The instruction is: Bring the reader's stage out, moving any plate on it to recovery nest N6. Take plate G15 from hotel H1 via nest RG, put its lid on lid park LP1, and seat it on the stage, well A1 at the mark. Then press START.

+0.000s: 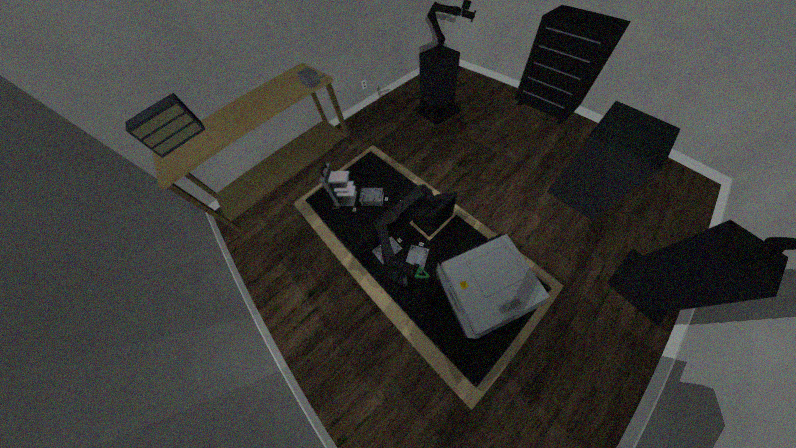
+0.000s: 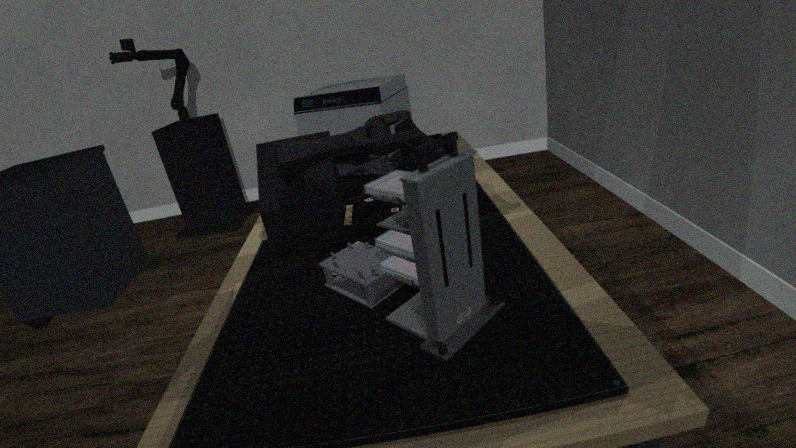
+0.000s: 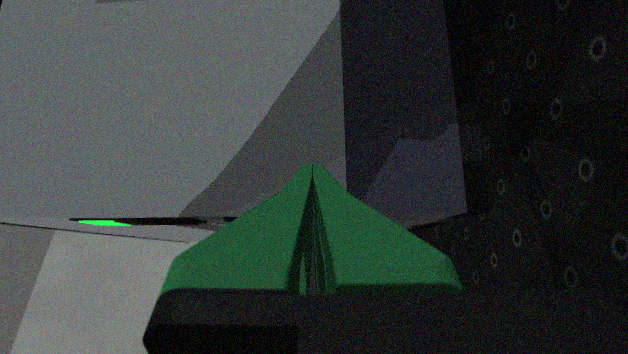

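Where they show: gripper, fingertip midpoint: (image 1: 429, 276) (image 2: 400, 153) (image 3: 312, 178); arm's base at its link origin: (image 1: 433, 203) (image 2: 292, 174).
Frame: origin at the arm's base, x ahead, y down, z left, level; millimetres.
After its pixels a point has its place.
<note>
My gripper (image 1: 421, 272) @[x 315, y 75, z 320 mm] (image 3: 312, 178) @[x 315, y 75, z 320 mm] is shut and empty, its green fingertips together in front of the reader (image 1: 490, 283) @[x 173, y -176, z 559 mm] (image 2: 392, 91) @[x 311, y -134, z 483 mm] (image 3: 150, 100) @[x 283, y -12, z 384 mm]. Contact with the reader cannot be told. A bright green strip (image 3: 104, 222) @[x 258, y -36, z 326 mm] shows in a dark slot at the reader's edge. The START button and an extended stage cannot be made out. The hotel (image 2: 451, 239) @[x 430, y -27, z -595 mm] stands at the table's other end with several pale plates; the top plate (image 1: 338, 178) @[x 378, y -111, z -502 mm] (image 2: 384, 186) @[x 331, y -111, z -534 mm] is the clearest. Which is G15 cannot be read. A grey nest (image 1: 372, 195) @[x 234, y 98, z -388 mm] (image 2: 356, 268) @[x 229, y 98, z -435 mm] stands beside the hotel, its label unreadable.
Two pale flat fixtures (image 1: 387, 250) (image 1: 417, 254) @[x 264, y 146, z 153 mm] lie near the arm, between hotel and reader. A dark block (image 1: 440, 211) @[x 29, y -48, z 92 mm] (image 2: 292, 183) @[x 2, y 17, z -30 mm] stands by the arm's base. The black mat (image 1: 434, 317) @[x 429, y 158, z 501 mm] (image 2: 311, 378) @[x 166, y 158, z -685 mm] has a wooden border (image 1: 356, 267) @[x 621, y 171, z -38 mm]. Dark cabinets and a wooden bench (image 1: 239, 116) stand around.
</note>
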